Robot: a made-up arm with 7 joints. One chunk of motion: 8 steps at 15 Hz.
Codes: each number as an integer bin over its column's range. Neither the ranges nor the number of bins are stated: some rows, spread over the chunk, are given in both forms.
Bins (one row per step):
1: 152 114 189 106 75 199 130
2: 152 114 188 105 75 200 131
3: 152 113 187 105 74 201 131
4: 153 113 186 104 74 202 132
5: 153 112 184 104 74 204 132
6: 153 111 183 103 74 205 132
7: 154 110 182 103 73 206 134
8: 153 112 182 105 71 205 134
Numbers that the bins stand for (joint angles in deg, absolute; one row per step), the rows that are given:
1: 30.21 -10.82 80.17 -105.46 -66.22 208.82 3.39
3: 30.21 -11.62 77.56 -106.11 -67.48 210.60 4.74
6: 31.44 -13.23 72.35 -107.41 -67.48 214.17 6.10
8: 31.44 -12.42 71.04 -106.11 -71.26 214.17 8.81
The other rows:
2: 30.21 -10.82 78.86 -106.11 -66.22 209.71 4.74
4: 31.44 -11.62 76.26 -106.76 -67.48 211.49 6.10
5: 31.44 -12.42 73.65 -106.76 -67.48 213.28 6.10
7: 32.68 -14.03 71.04 -107.41 -68.74 215.06 8.81

